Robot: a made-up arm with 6 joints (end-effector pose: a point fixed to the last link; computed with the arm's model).
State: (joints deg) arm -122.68 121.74 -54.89 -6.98 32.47 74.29
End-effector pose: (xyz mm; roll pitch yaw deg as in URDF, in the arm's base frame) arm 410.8 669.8 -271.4 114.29 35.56 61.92
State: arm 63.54 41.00 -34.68 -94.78 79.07 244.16
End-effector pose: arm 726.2 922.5 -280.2 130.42 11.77 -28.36
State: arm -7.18 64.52 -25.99 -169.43 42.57 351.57
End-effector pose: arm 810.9 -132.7 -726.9 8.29 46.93 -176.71
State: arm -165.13 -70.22 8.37 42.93 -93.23 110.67
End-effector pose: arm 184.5 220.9 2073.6 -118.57 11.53 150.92
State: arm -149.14 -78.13 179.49 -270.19 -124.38 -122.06
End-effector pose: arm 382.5 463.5 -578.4 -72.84 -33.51 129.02
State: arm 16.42 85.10 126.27 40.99 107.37 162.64
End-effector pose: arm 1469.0 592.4 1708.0 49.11 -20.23 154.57
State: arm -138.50 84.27 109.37 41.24 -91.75 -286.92
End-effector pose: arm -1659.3 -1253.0 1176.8 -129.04 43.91 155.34
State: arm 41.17 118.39 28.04 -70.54 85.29 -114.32
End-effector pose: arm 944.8 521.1 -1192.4 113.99 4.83 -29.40
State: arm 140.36 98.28 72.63 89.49 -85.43 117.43
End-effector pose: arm -1526.2 1580.7 2.0 127.02 2.44 54.26
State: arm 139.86 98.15 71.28 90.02 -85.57 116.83
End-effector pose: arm -1505.9 1588.6 -22.4 126.37 1.98 53.82
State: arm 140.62 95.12 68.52 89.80 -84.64 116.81
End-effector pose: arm -1534.3 1574.2 17.4 126.71 2.58 55.33
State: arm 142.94 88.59 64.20 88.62 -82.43 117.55
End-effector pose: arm -1617.3 1524.9 138.9 128.39 4.37 59.28
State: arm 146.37 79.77 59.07 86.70 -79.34 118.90
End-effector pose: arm -1724.6 1435.1 319.9 131.24 6.79 65.24
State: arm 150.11 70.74 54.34 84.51 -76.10 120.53
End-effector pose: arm -1818.9 1317.9 516.9 134.69 9.03 72.04
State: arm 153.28 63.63 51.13 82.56 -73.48 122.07
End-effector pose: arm -1879.9 1206.4 682.4 137.88 10.53 78.06
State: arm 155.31 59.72 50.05 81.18 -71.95 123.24
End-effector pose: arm -1911.7 1131.6 788.4 140.15 11.29 81.96
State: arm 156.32 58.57 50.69 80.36 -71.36 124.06
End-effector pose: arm -1928.7 1095.1 842.0 141.44 11.60 83.84
